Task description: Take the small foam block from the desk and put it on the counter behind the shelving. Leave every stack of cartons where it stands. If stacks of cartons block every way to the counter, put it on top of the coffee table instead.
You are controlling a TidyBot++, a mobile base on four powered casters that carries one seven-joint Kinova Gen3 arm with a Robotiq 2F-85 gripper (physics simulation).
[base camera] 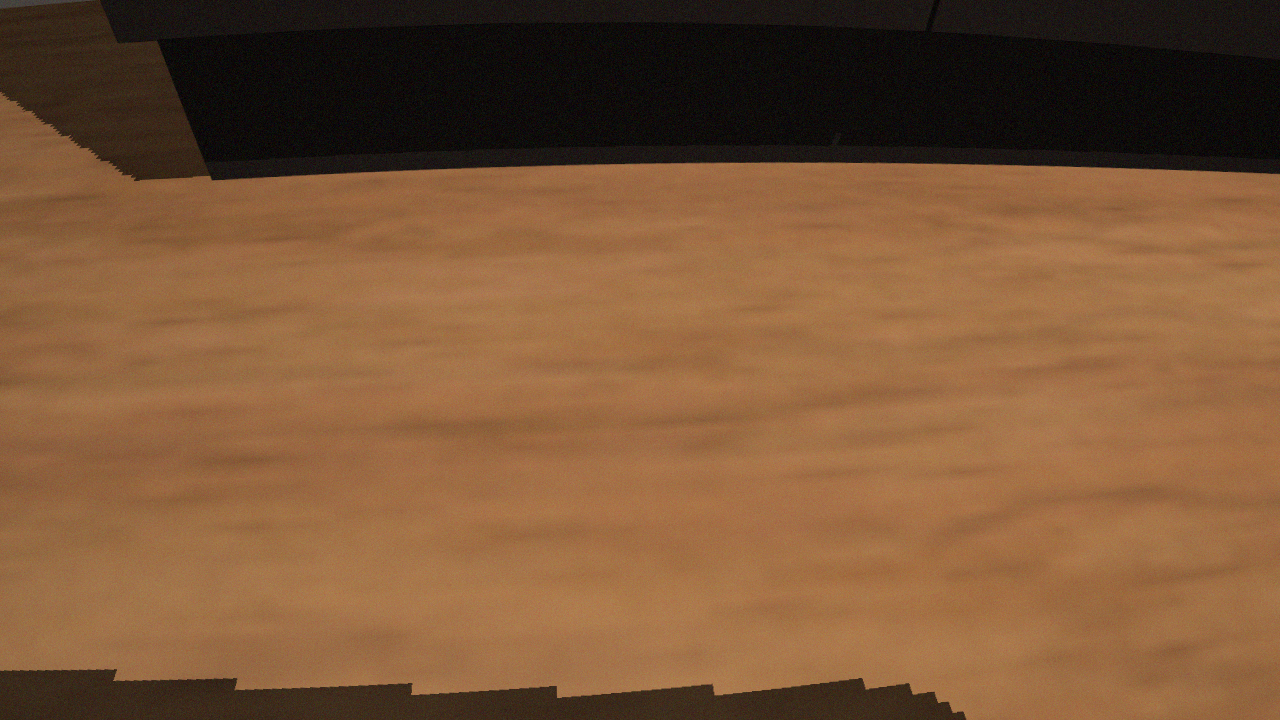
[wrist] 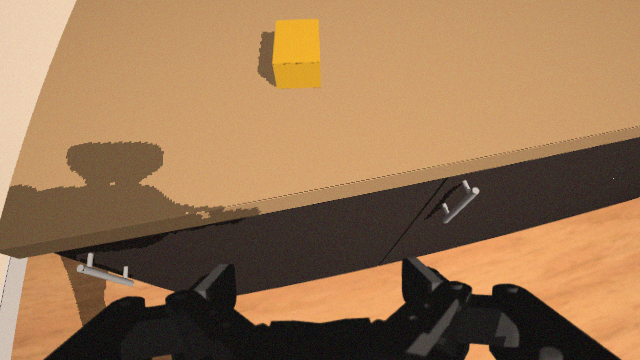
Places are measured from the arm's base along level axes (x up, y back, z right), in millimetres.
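Pixels of known places: gripper, between the fingertips: [wrist: 318, 280].
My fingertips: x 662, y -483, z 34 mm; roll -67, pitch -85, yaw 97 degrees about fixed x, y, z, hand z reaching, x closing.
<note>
Behind a point stands the place of what it marks.
The small foam block [wrist: 297, 50] @(x 558, y -784, z 42 mm) is yellow and sits on the tan top of the desk [wrist: 380, 125] @(x 513, y -684, z 135 mm), in the upper middle of the wrist view, set back from the desk's front edge. My gripper [wrist: 318, 280] @(x 662, y -483, z 34 mm) is open and empty. In the wrist view its fingertips show below the block, over the dark desk front and the floor, well apart from the block. The dark lower front of the desk [base camera: 626, 89] @(x -323, y -683, z 17 mm) also runs across the top of the base camera view. The counter, the shelving, the cartons and the coffee table do not show in these views.
The dark desk front carries metal handles, one at the right [wrist: 462, 204] @(x 366, y -616, z 286 mm) and one at the left [wrist: 105, 276] @(x 358, y -570, z -303 mm). A pale wall [wrist: 25, 60] @(x 350, y -1163, z -680 mm) stands beyond the desk's left end. The wooden floor [base camera: 626, 402] @(x -397, y -399, z 16 mm) lies in front of the desk. A shadow falls across the desk's left front corner.
</note>
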